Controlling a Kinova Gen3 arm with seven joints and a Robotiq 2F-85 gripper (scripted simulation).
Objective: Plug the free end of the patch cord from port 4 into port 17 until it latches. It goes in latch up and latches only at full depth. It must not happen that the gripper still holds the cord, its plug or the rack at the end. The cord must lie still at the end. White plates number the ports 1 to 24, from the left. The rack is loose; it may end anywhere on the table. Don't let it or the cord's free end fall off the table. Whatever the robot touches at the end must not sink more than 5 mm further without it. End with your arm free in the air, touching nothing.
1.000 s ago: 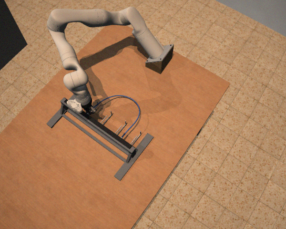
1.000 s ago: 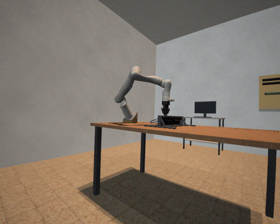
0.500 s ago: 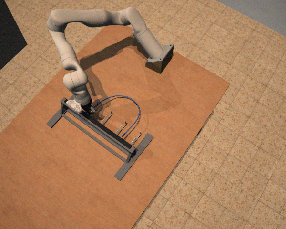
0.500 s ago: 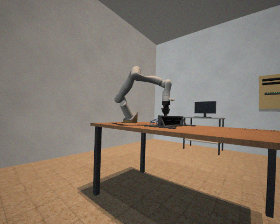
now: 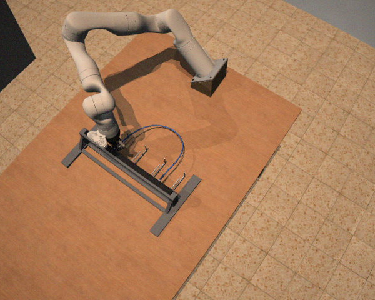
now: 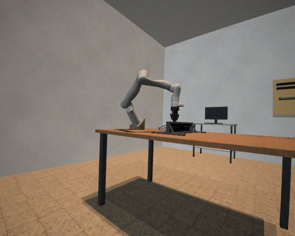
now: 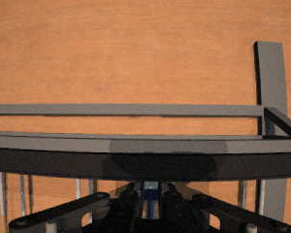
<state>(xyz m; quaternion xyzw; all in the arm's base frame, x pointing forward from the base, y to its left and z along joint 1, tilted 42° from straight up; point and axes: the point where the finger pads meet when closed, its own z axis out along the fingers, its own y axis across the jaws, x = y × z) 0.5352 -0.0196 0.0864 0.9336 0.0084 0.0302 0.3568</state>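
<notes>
Now: the plug 1 cm ahead of my hand and 1 cm below it.
</notes>
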